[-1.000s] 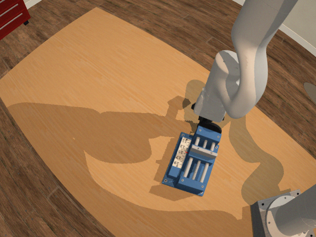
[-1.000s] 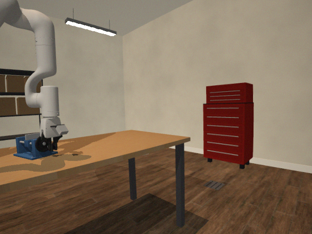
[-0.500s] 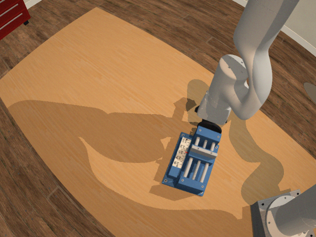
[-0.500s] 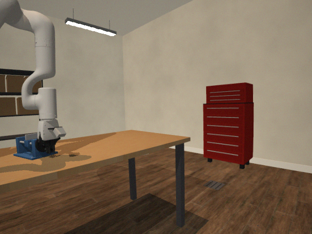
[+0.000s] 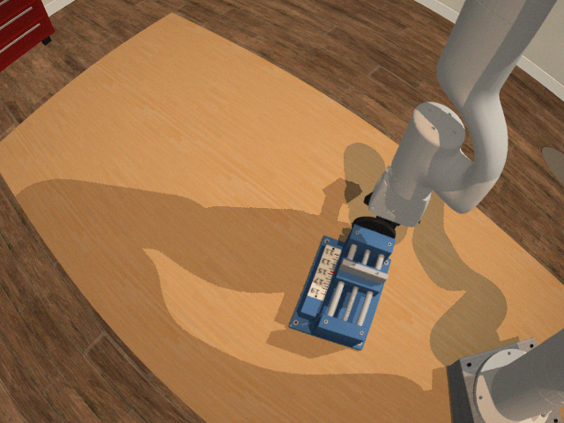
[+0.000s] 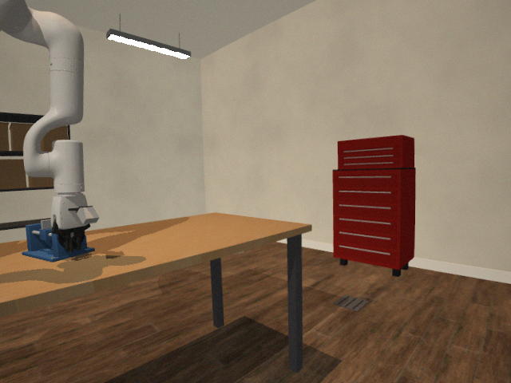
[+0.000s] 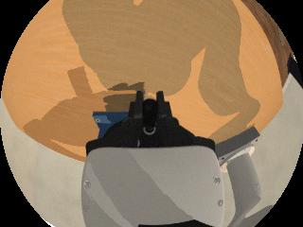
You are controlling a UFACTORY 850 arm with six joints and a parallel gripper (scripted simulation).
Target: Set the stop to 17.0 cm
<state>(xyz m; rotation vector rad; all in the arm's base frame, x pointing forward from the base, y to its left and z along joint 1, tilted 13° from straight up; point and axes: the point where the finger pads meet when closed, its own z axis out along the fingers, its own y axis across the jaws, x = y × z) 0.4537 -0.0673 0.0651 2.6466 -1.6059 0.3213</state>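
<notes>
My hand is 30 mm past the grey stop bar, 140 mm to the right of it and 40 mm below it. Also, from my hand: black handwheel (10 mm behind, 20 mm to the left).
</notes>
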